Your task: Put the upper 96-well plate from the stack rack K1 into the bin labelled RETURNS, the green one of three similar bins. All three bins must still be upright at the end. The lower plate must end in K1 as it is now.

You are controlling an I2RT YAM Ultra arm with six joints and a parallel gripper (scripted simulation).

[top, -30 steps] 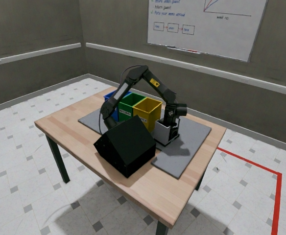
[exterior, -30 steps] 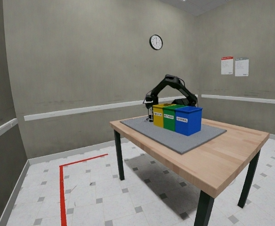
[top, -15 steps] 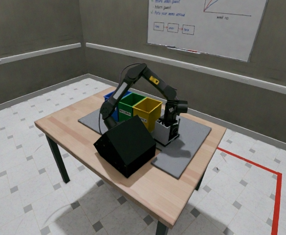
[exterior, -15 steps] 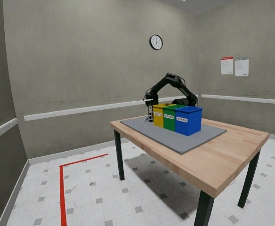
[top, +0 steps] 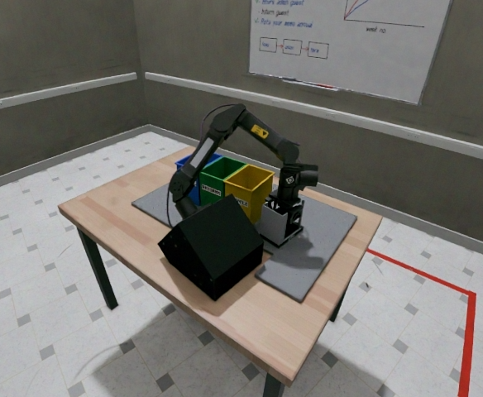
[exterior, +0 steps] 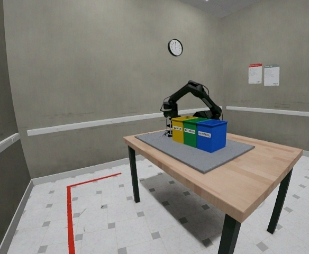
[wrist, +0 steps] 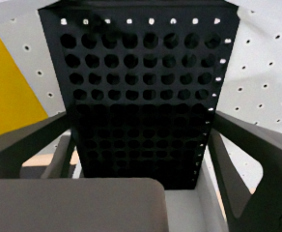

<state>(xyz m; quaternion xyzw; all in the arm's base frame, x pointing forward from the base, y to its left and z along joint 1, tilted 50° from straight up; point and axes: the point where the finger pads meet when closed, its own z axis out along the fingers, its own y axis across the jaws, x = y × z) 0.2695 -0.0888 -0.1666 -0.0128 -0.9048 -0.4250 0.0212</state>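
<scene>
Now: hand 31 cm to the right of the green returns bin. The rest, counted from my hand: black 96-well plate: right at my hand; blue bin: 44 cm to the left, 2 cm behind; yellow bin: 18 cm to the left, 2 cm ahead.
</scene>
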